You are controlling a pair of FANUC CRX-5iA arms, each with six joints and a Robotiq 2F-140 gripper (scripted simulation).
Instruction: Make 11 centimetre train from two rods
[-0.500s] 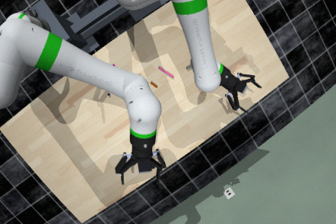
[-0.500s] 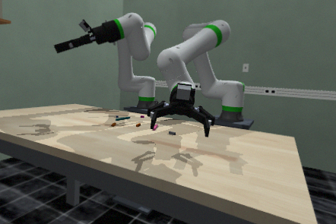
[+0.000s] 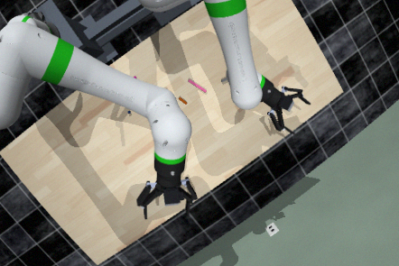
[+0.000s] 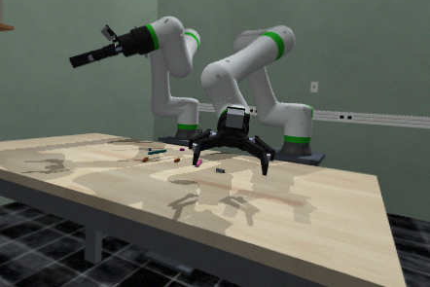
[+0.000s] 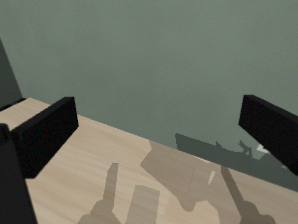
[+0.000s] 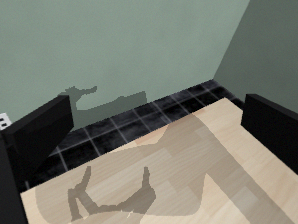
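Observation:
The magenta rod lies 53 cm behind my left hand, 50 cm to the right of it and 11 cm below it. Also, from my left hand: grey rod (30 cm behind, 18 cm to the right, 11 cm below); pink rod (35 cm behind, 29 cm to the right, 11 cm below); turquoise rod (40 cm behind, 54 cm to the right, 11 cm below).

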